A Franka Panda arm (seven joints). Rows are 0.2 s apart.
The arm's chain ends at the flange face. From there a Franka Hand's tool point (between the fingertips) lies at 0.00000 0.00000 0.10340 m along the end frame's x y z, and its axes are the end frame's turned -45 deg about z.
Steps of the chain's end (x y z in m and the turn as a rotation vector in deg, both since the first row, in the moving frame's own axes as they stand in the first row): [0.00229 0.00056 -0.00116 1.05 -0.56 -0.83]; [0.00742 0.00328 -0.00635 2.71 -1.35 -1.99]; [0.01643 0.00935 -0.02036 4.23 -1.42 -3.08]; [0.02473 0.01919 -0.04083 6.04 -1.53 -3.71]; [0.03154 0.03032 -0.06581 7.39 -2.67 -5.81]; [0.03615 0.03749 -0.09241 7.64 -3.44 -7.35]
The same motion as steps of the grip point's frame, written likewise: [0.00183 -0.00004 -0.00118 1.14 0.35 -0.83]; [0.00457 0.00236 -0.00649 2.87 0.96 -1.99]; [0.00839 0.01093 -0.02067 4.00 1.99 -3.08]; [0.00934 0.02124 -0.04144 5.35 3.19 -3.71]; [0.00621 0.03066 -0.06678 7.11 3.34 -5.81]; [0.00347 0.03768 -0.09351 7.83 2.97 -7.35]
